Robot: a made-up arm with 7 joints.
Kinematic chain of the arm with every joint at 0, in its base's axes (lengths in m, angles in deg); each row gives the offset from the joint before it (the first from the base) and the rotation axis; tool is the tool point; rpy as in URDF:
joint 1: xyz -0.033 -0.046 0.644 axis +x
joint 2: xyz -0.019 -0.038 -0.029 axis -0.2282 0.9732 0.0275
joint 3: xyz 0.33 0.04 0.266 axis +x
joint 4: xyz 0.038 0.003 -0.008 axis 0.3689 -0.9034 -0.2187
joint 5: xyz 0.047 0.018 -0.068 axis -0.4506 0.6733 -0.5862
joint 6: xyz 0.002 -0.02 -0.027 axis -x
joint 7: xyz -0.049 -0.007 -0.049 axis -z
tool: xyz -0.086 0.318 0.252 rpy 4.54 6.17 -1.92
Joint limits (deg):
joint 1: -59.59..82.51
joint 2: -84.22..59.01
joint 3: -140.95..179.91
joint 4: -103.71..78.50
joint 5: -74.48..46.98
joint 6: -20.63..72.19
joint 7: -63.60..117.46
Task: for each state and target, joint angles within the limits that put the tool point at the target. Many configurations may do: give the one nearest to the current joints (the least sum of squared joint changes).
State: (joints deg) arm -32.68 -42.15 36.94 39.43 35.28 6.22 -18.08
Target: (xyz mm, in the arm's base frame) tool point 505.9 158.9 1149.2
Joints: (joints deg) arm -13.82 6.06 48.18 41.34 46.77 -3.42 -0.56
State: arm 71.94 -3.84 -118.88 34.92 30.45 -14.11 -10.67
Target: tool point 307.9 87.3 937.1
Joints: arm 61.22 5.74 -81.29 56.57 43.18 -20.63 -3.74
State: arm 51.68 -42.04 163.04 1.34 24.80 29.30 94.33
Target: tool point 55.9 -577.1 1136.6
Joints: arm 34.72 -68.12 164.92 8.02 22.67 19.97 109.43
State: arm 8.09 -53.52 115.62 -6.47 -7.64 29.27 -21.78
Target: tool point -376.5 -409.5 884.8
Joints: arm 19.44 -56.25 123.22 -8.32 -4.84 22.21 -21.63
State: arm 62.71 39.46 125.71 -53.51 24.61 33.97 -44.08
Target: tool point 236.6 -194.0 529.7
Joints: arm 64.83 58.18 133.91 -43.88 -4.46 36.13 -54.37
